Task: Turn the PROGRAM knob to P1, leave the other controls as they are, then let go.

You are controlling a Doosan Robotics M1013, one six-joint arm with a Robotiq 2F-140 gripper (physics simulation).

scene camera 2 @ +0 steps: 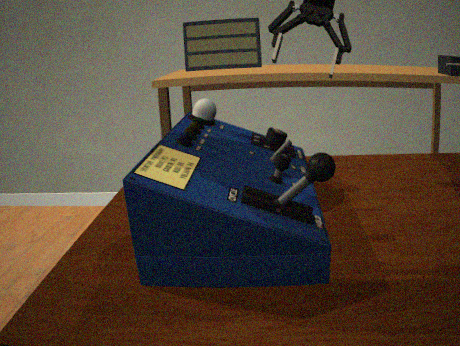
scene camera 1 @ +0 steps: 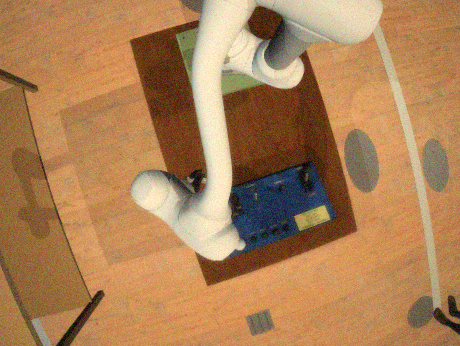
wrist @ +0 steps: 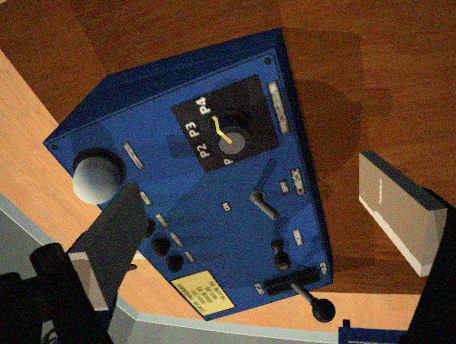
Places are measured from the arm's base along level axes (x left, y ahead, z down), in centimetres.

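Pixels of known places: gripper, fingertip midpoint: point(scene camera 2: 302, 68) point(wrist: 249, 191).
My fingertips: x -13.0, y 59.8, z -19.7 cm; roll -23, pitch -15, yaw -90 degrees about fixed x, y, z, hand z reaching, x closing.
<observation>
Behind a point stands the place of what it marks.
The blue control box point(scene camera 1: 300, 200) {x 25.9, y 66.7, z -5.9 cm} point(scene camera 2: 225, 245) {x 38.3, y 64.0, z -1.3 cm} point(wrist: 185, 200) {x 4.7, y 72.8, z -6.6 cm} stands on the brown table. Its black PROGRAM knob point(scene camera 2: 276, 138) {x -3.2, y 64.8, z -5.3 cm} point(wrist: 233, 142) {x -5.5, y 64.7, z -6.3 cm} has a yellow pointer line that seems to point toward P4 in the wrist view. The P1 label is partly hidden by the knob. The arm hides the knob in scene camera 1. My gripper point(scene camera 2: 302, 68) {x -13.0, y 59.9, z -19.7 cm} point(wrist: 249, 191) {x -13.0, y 59.9, z -19.7 cm} is open and empty, high above the box and apart from it. In the wrist view the knob appears between the two fingers, farther away, and the left finger covers part of the button row.
The box also carries a white ball point(scene camera 2: 204, 109) {x -0.9, y 79.7, z -12.1 cm} point(wrist: 98, 180) {x -4.8, y 78.7, z -12.5 cm}, a bent switch lever point(wrist: 265, 205) {x 5.7, y 62.1, z -5.5 cm}, a ball-ended slide lever point(scene camera 2: 321, 167) {x 30.8, y 52.6, z -9.6 cm} point(wrist: 323, 310) {x 27.0, y 52.9, z -9.8 cm}, black buttons point(wrist: 161, 246) {x 11.7, y 77.3, z -10.1 cm} and a yellow card point(scene camera 1: 312, 218) {x 29.7, y 74.7, z -9.2 cm} point(scene camera 2: 167, 167) {x 31.2, y 74.2, z -9.2 cm} point(wrist: 203, 292) {x 28.6, y 74.6, z -9.1 cm}. A green plate point(scene camera 1: 240, 85) {x 5.7, y 13.7, z 0.1 cm} lies near the arm's base.
</observation>
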